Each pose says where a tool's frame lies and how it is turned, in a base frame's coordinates. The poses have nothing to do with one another.
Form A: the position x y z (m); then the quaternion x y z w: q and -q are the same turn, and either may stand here.
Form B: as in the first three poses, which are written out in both.
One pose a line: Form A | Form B
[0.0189 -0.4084 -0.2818 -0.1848 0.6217 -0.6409 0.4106] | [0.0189 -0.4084 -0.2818 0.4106 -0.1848 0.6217 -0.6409]
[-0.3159 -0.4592 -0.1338 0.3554 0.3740 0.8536 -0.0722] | [-0.3159 -0.4592 -0.1338 0.0722 -0.3554 -0.3740 -0.8536]
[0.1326 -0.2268 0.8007 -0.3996 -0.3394 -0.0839 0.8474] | [0.1326 -0.2268 0.8007 0.8474 -0.3996 -0.3394 -0.0839]
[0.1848 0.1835 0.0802 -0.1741 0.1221 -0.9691 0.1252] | [0.1848 0.1835 0.0802 0.1252 -0.1741 0.1221 -0.9691]
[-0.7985 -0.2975 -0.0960 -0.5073 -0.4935 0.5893 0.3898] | [-0.7985 -0.2975 -0.0960 0.3898 -0.5073 -0.4935 0.5893]
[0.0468 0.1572 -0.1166 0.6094 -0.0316 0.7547 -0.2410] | [0.0468 0.1572 -0.1166 0.2410 -0.6094 0.0316 -0.7547]
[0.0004 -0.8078 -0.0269 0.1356 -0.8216 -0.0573 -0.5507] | [0.0004 -0.8078 -0.0269 0.5507 -0.1356 0.8216 0.0573]
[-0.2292 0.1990 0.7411 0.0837 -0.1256 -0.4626 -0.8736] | [-0.2292 0.1990 0.7411 0.8736 -0.0837 0.1256 0.4626]
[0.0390 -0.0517 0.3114 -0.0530 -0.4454 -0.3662 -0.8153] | [0.0390 -0.0517 0.3114 0.8153 0.0530 0.4454 0.3662]
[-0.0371 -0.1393 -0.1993 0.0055 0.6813 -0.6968 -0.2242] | [-0.0371 -0.1393 -0.1993 0.2242 -0.0055 -0.6813 0.6968]
